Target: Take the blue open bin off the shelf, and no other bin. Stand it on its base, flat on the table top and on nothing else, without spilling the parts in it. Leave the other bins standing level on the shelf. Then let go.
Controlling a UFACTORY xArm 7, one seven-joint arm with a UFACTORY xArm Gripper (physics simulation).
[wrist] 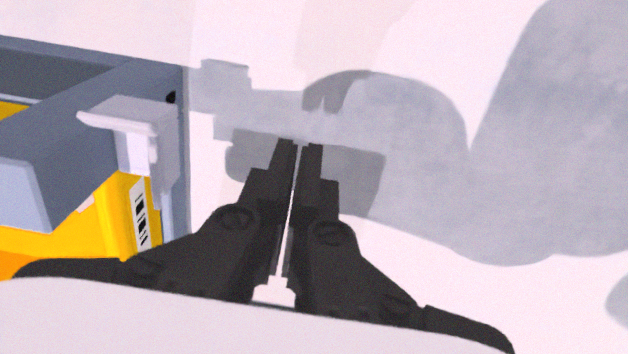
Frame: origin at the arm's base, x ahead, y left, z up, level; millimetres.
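Seen in the pictures: gripper, fingertip midpoint: (296, 175).
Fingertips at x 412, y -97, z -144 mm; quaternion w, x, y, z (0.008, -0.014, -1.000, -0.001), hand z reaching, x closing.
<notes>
Offsets run from my fingertips to a thing's top centre. "spot": to the spot under its first point.
My gripper (296, 175) is shut with nothing between its fingers. It is to the right of a blue-grey frame {spot: 28 mm right, 59 mm ahead, 26 mm up} (85, 110) at the left of the wrist view, with a visible gap between the fingertips and the frame. The blue open bin that the task names cannot be made out in this view, and neither can the parts in it. The lower left of the view is covered by the gripper's own body.
A pale grey bracket {spot: 31 mm right, 40 mm ahead, 33 mm up} (135, 117) sticks out at the frame's near corner. Under the frame is a yellow unit {spot: 22 mm left, 71 mm ahead, 11 mm up} (107, 215) with a black-and-white label {49 mm left, 72 mm ahead, 4 mm down} (140, 215). Grey shadows of the arm and gripper fall on the pale surface at the right.
</notes>
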